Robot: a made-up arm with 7 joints.
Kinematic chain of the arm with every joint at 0, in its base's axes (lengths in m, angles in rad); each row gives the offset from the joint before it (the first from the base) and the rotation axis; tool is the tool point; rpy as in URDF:
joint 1: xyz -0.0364 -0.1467 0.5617 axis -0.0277 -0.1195 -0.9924
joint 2: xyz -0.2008 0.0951 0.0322 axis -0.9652 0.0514 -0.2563
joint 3: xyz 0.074 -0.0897 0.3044 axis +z
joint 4: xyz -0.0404 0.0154 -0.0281 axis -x
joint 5: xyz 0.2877 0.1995 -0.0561 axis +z
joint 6: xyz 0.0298 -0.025 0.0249 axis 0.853 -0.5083 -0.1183
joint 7: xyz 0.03 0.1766 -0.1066 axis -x
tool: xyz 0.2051 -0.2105 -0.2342 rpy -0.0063 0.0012 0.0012
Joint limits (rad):
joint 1: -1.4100..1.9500
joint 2: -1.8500..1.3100
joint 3: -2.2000..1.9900
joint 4: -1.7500..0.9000
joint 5: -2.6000..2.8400
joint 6: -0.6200..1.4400
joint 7: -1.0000..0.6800
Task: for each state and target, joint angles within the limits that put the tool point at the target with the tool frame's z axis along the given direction. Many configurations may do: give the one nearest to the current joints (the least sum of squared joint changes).
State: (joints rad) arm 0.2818 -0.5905 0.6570 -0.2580 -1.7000 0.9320 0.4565
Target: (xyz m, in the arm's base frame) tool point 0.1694 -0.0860 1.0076 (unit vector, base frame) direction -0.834 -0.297 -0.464
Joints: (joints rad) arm 0.4786 -0.7874 1.1330 0.0013 -1.4084 1.4264 -0.0560
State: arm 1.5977 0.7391 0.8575 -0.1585 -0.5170 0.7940 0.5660
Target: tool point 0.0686 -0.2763 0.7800 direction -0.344 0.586 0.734
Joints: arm 1.5814 -0.1513 0.7103 -0.2310 -1.2085 1.2265 0.6800
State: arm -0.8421 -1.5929 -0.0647 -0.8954 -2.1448 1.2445 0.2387
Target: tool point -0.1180 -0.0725 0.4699 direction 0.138 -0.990 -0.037
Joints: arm 0.0074 -1.8500 -0.0426 -1.5933 -2.5945 1.4400 -0.3967
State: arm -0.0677 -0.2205 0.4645 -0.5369 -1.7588 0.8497 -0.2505
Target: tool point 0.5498 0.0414 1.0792 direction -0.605 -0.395 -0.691
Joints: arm 0.0964 -0.2476 0.2161 -0.1122 -0.8095 1.2137 -1.0000
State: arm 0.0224 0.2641 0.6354 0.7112 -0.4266 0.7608 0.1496
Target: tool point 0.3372 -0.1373 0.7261 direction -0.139 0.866 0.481
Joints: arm 0.3438 0.2799 0.4504 0.5699 -0.4197 0.5934 0.6407
